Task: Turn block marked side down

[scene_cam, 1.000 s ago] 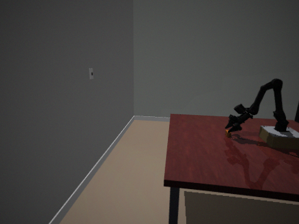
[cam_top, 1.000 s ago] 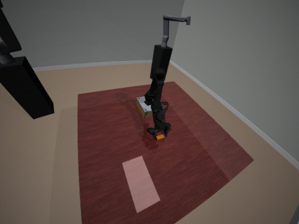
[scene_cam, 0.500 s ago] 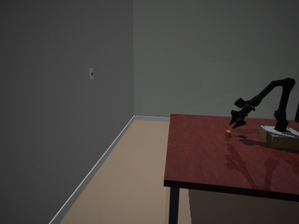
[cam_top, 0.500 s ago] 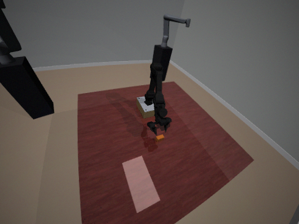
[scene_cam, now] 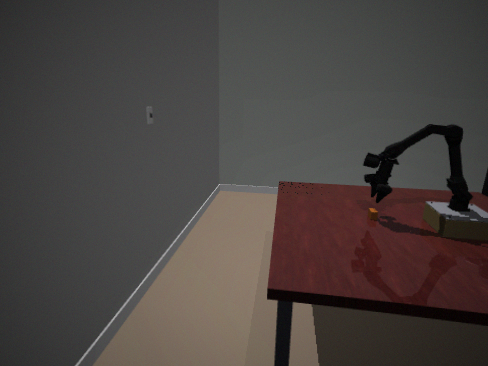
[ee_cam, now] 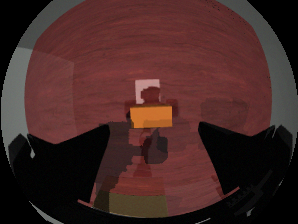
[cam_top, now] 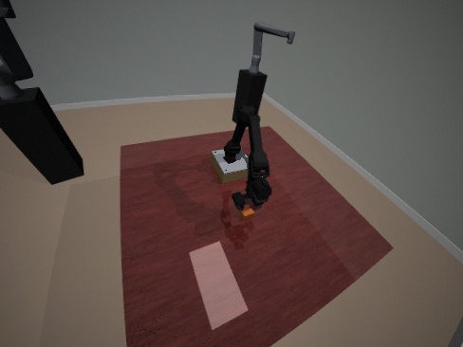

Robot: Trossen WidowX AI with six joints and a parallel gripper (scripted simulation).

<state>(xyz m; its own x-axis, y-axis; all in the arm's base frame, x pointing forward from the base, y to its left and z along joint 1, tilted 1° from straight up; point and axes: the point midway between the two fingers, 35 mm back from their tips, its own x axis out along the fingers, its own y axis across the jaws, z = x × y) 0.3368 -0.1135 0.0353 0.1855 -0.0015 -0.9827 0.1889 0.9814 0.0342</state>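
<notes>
Right now the block is 70 mm below my gripper tip and 10 mm behind it.
</notes>
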